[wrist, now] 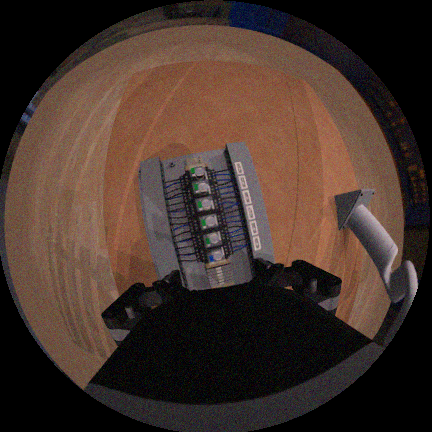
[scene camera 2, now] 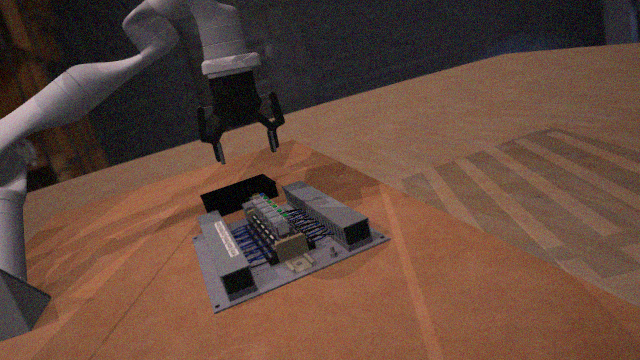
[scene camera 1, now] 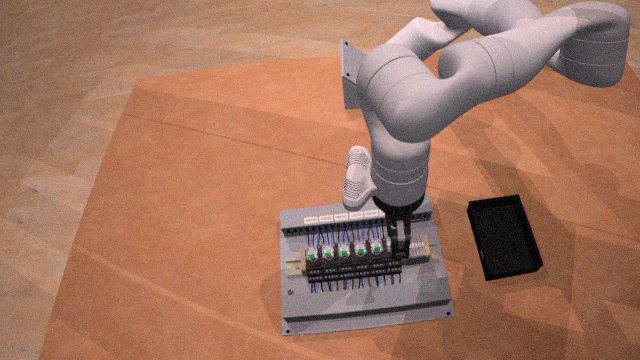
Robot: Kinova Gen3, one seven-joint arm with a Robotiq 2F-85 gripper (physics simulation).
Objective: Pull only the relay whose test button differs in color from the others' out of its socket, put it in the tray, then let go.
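Places are measured from the arm's base along level axes (x ahead, y left, z up), in centimetres.
Pixels of known places: gripper, between the fingertips: (wrist: 217, 273) (scene camera 2: 248, 157) (scene camera 1: 395, 227); arm's base, origin of its link: (wrist: 354, 214).
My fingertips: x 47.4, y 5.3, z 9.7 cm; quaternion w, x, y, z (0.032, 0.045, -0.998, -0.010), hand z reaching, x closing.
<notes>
For each thing: its middle in the pictures, then the offset to it from my fingertips.
- relay with the blue test button, middle of its body: (wrist: 214, 254) (scene camera 2: 260, 206) (scene camera 1: 392, 248) dx -0.6, dy -0.2, dz -9.2 cm
- black tray, middle of its body: (scene camera 1: 503, 236) (scene camera 2: 238, 195) dx -4.9, dy +22.5, dz -12.3 cm
- grey panel, middle of its body: (scene camera 2: 275, 237) (scene camera 1: 361, 260) (wrist: 206, 222) dx +0.4, dy -5.9, dz -13.5 cm
The relay with the blue test button (scene camera 2: 262, 195) (wrist: 216, 256) sits in its socket at the end of the row beside the terminal blocks; in scene camera 1 it is hidden behind the gripper. Several relays with green test buttons (scene camera 1: 360, 250) (wrist: 205, 204) sit in the same row. The black tray (scene camera 1: 515, 274) (scene camera 2: 235, 196) stands apart from the panel, to its right in scene camera 1. My gripper (scene camera 1: 400, 254) (scene camera 2: 247, 156) (wrist: 217, 273) is wide open and empty, pointing down above the blue-button end of the row, clear of the relays.
The grey panel (scene camera 1: 370, 320) (wrist: 205, 282) carries two raised wire ducts (scene camera 2: 327, 212) (wrist: 257, 200) along both sides of the relay row, with blue and black wires between. Light terminal blocks (scene camera 1: 419, 248) (wrist: 220, 275) adjoin the blue-button relay. The arm's grey base bracket (scene camera 1: 351, 75) (wrist: 349, 206) stands behind.
</notes>
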